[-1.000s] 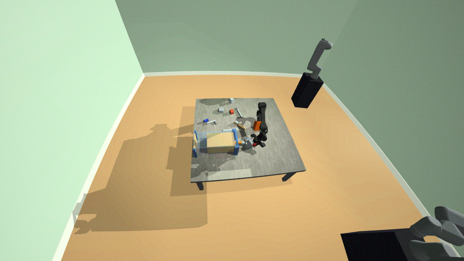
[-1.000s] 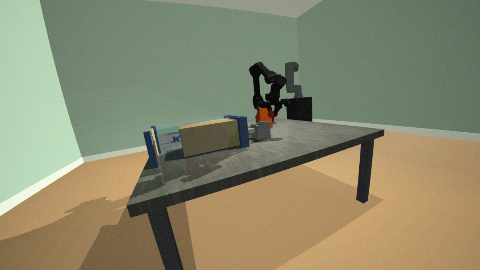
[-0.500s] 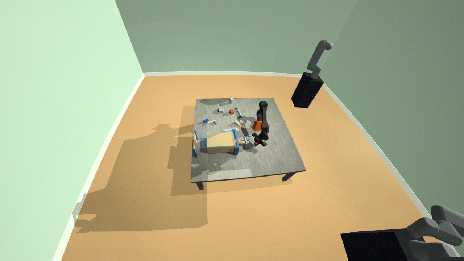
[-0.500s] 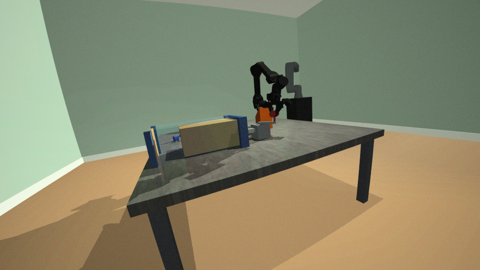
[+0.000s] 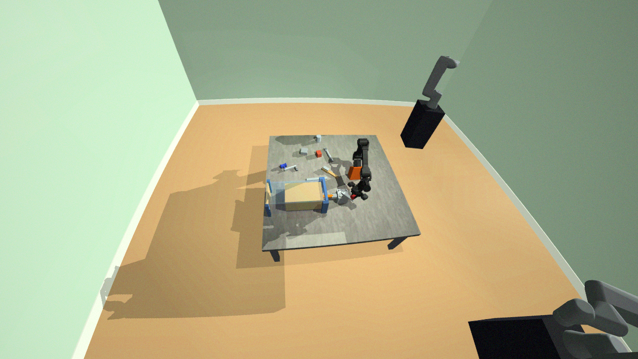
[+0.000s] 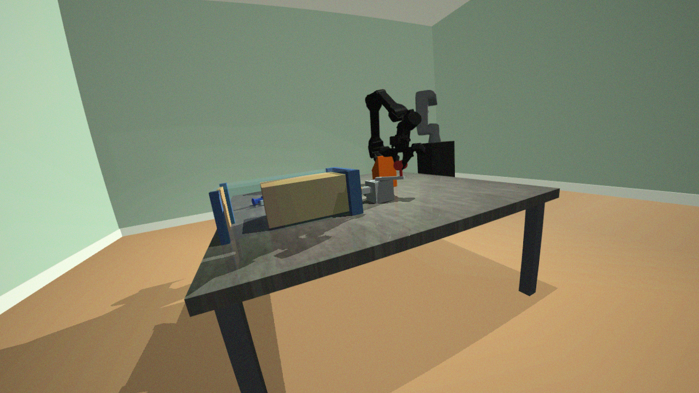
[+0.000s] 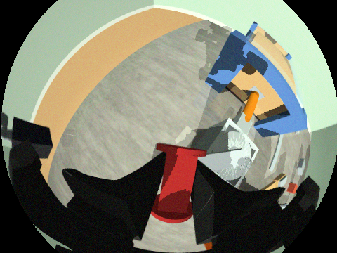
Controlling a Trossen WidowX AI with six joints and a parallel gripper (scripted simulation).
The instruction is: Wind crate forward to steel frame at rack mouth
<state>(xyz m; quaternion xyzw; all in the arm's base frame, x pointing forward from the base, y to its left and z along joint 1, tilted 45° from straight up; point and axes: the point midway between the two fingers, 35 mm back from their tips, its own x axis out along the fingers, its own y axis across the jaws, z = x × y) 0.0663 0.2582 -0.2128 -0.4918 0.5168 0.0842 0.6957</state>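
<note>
Right now my gripper tip is 50 mm short of the grey winch, 80 mm to the left of it and 100 mm above it. From my gripper tip the other things lie so: tan-handled tool 160 mm ahead, 370 mm to the right, 110 mm below; red knob 10 mm behind, 10 mm to the right; grey bar 290 mm ahead, 290 mm to the right, 130 mm below.
</note>
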